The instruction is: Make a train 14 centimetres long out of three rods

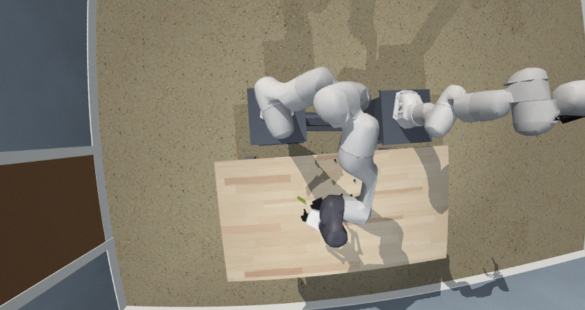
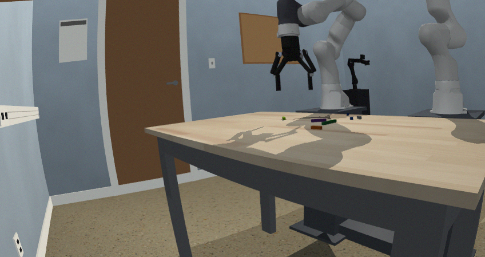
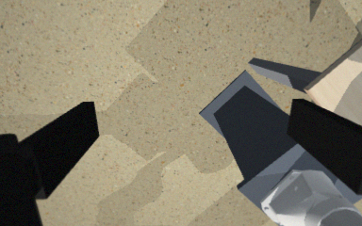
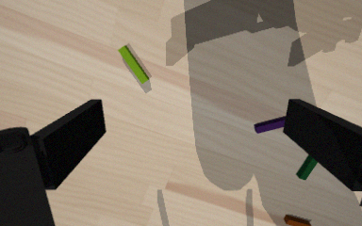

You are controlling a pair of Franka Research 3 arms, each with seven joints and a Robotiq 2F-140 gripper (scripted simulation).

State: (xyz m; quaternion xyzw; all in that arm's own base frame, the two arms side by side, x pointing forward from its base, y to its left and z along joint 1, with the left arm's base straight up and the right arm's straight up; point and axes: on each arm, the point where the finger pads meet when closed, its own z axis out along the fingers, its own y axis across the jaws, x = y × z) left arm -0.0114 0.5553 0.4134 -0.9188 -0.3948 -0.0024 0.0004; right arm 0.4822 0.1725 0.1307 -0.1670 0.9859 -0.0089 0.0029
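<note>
My right hand is 10 mm short of the lime rod, 80 mm to the left of it and 130 mm above it. From my right hand the other things lie so: grey rod (140 mm behind, 240 mm to the left, 130 mm below); then purple rod (130 mm to the left, 130 mm below); then green rod (20 mm ahead, 210 mm to the left, 130 mm below).
</note>
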